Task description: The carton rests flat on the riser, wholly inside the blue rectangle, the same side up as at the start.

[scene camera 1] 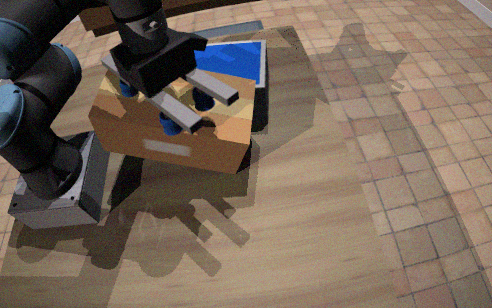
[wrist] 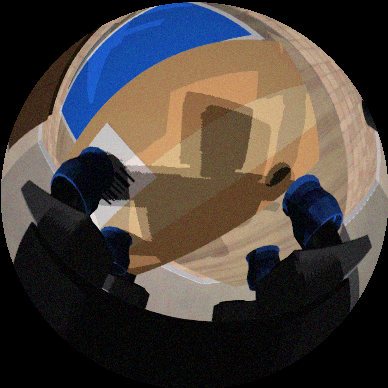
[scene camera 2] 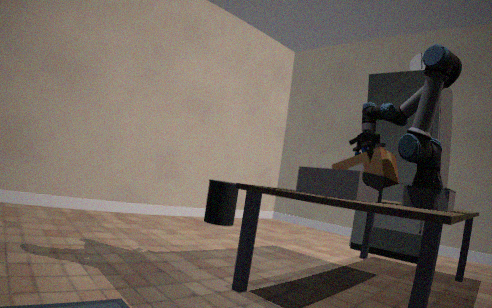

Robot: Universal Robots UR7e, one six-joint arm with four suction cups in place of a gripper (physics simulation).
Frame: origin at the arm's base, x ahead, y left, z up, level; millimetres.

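Seen in the pictures: end effector, tool point: [wrist: 195, 222]; arm's base, origin of the base link: [scene camera 1: 56, 172] [scene camera 2: 426, 188].
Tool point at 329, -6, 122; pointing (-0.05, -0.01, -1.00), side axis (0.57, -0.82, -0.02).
Observation:
Offsets run from my tool point to a thing's top centre, as dx, dy, dz. "spot": to the spot under its first point.
The brown carton [scene camera 1: 210, 160] [scene camera 2: 384, 162] [wrist: 225, 75] hangs tilted under my gripper [scene camera 1: 170, 107] [scene camera 2: 364, 149] [wrist: 195, 215], off the table top and beside the riser. Its right end is lower in scene camera 1. In the wrist view the left cups meet its top near the white barcode label @(spot: +10, +78, +0) [wrist: 107, 142], while the right cups stand apart from it. The riser @(+50, +217, -96) [scene camera 1: 260, 110] [scene camera 2: 327, 181] has grey sides and bears the blue rectangle @(+50, +217, -96) [scene camera 1: 230, 60] [wrist: 150, 40]. The carton is outside this rectangle and covers part of it from view.
The wooden table [scene camera 1: 300, 225] [scene camera 2: 310, 197] carries the riser and my arm's base [scene camera 1: 55, 215] [scene camera 2: 444, 197]. A black bin [scene camera 2: 221, 202] is past the table's left end in scene camera 2. A tall grey cabinet [scene camera 2: 390, 90] stands behind the arm.

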